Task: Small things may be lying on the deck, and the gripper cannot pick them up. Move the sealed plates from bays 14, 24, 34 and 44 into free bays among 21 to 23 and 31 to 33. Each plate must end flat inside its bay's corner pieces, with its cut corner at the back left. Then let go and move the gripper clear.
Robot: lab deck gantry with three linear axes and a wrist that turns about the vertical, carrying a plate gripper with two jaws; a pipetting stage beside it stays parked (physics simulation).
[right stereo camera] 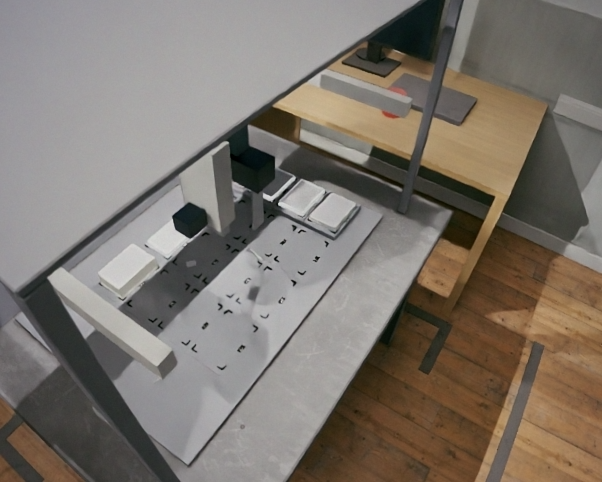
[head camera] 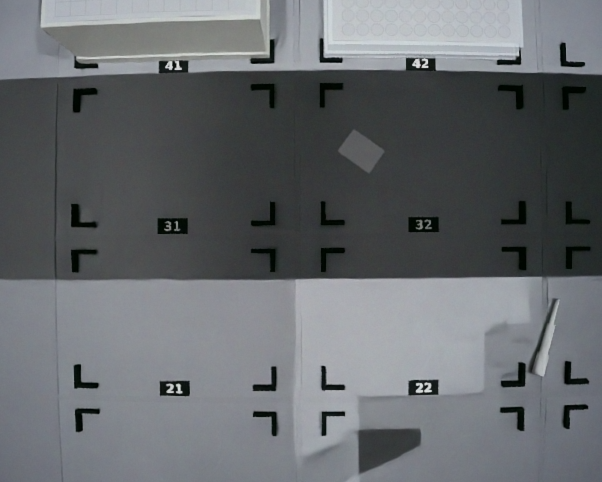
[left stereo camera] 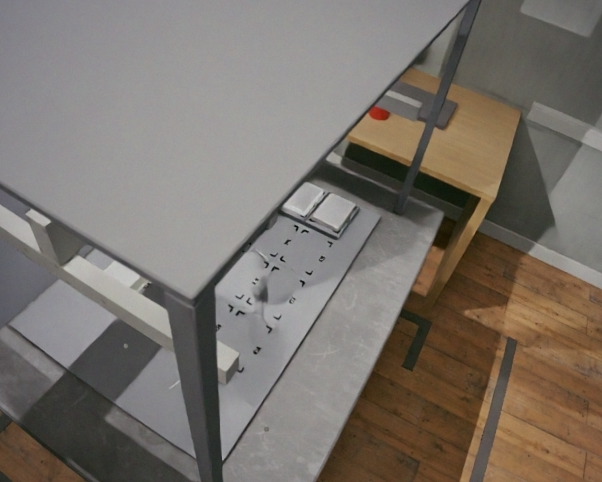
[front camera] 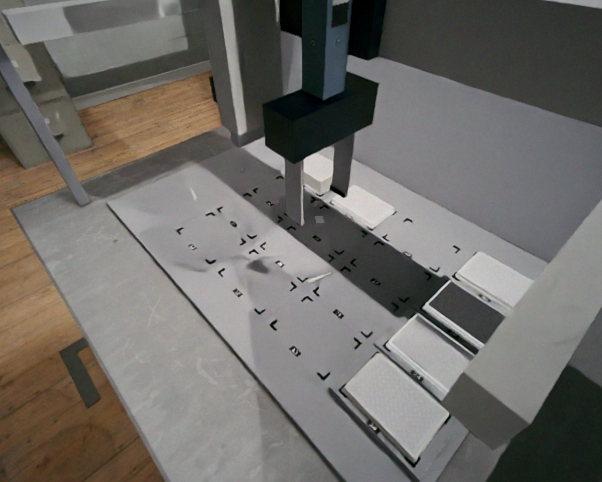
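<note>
My gripper hangs above the deck's middle rows in the front view, its two jaws apart with no plate between them. The sealed plates stand in their bays at the right: bay 14, bay 24, bay 34 in shadow, and bay 44, partly hidden. In the head view, bays 21, 22, 31 and 32 hold no plates. Their corner pieces show. Bays 23 and 33 show partly there.
A tall white block fills bay 41. A flat white plate fills bay 42. A small square patch lies in bay 32. A pipette tip lies between bays 22 and 23.
</note>
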